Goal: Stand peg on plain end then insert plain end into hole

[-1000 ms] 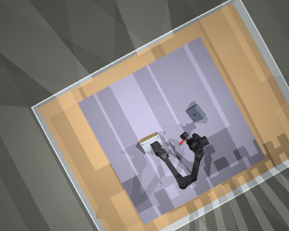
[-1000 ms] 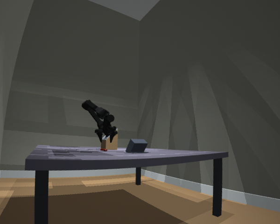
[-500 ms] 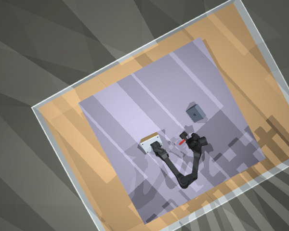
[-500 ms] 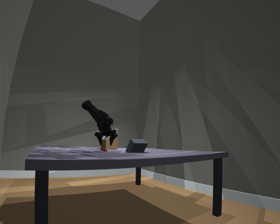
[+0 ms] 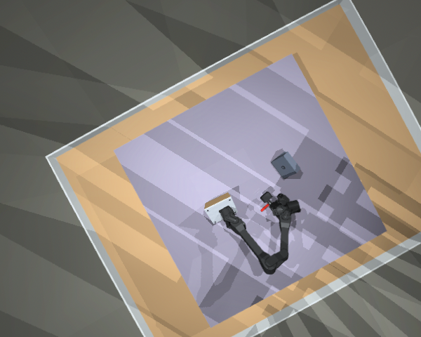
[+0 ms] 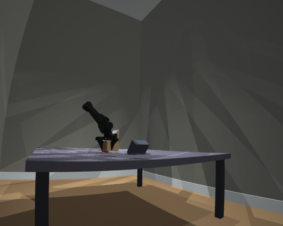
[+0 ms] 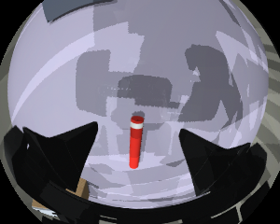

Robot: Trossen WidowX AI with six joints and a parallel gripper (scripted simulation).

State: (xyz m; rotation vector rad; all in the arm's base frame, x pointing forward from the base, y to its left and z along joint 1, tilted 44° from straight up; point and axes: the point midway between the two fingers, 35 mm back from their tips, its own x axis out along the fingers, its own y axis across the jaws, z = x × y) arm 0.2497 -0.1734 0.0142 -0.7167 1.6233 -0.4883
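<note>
Right now my gripper tip is 20 mm past the red peg and 10 mm above it. Round my gripper tip: sloped panel: 200 mm ahead, 160 mm to the left, 20 mm above.
</note>
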